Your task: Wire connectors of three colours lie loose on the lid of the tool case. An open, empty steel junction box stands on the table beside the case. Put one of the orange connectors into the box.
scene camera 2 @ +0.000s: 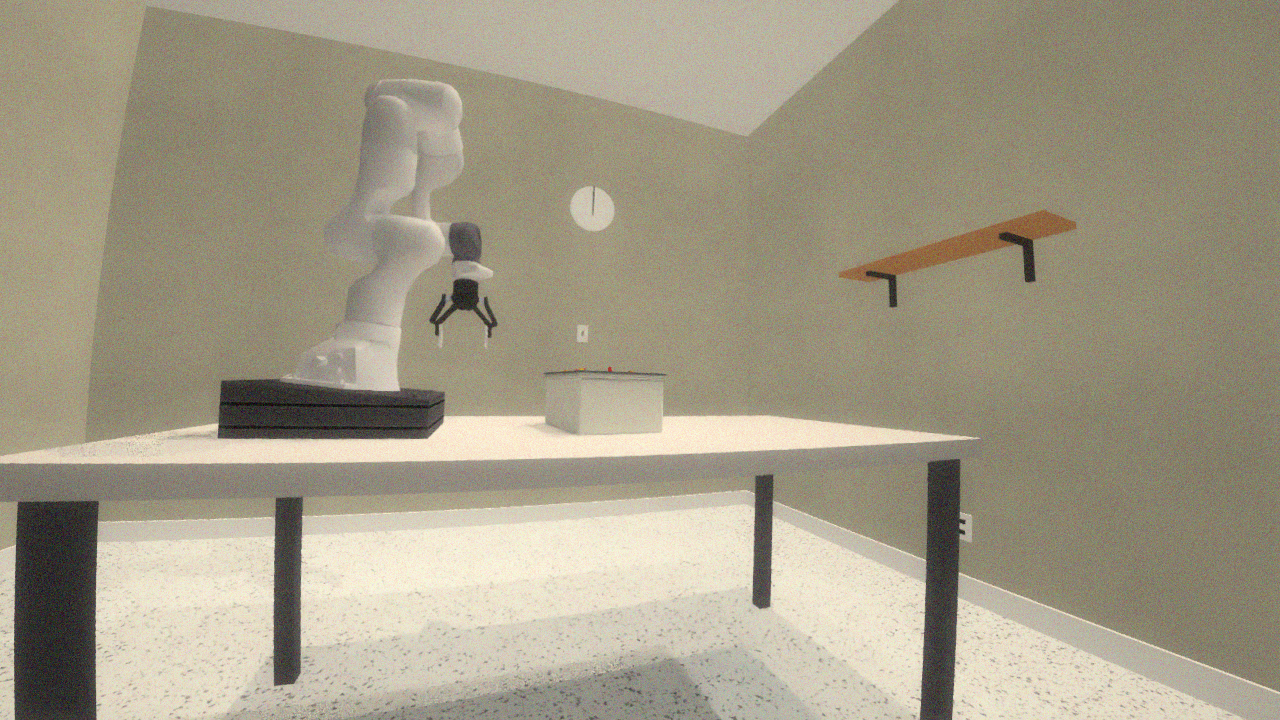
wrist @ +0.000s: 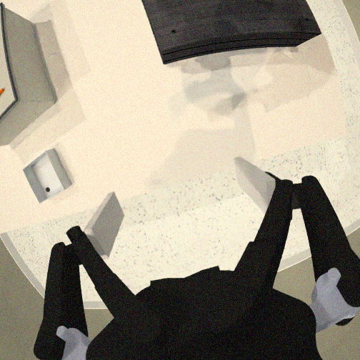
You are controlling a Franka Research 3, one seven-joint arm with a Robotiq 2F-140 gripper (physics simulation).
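Note:
The tool case is a pale grey box with a dark-rimmed lid, cut off at the left edge in the wrist view. Small connectors lie on the lid: a red one and orange bits in the scene view, and part of an orange connector at the wrist view's left edge. The steel junction box stands beside the case with its open top up; a small dark spot shows inside. It does not show in the scene view. My gripper is open and empty, high above the table, between the robot base and the case in the scene view.
The black base block carries the arm on the white table. The table edge passes below the gripper in the wrist view, with speckled floor beyond. A wooden shelf is on the right wall.

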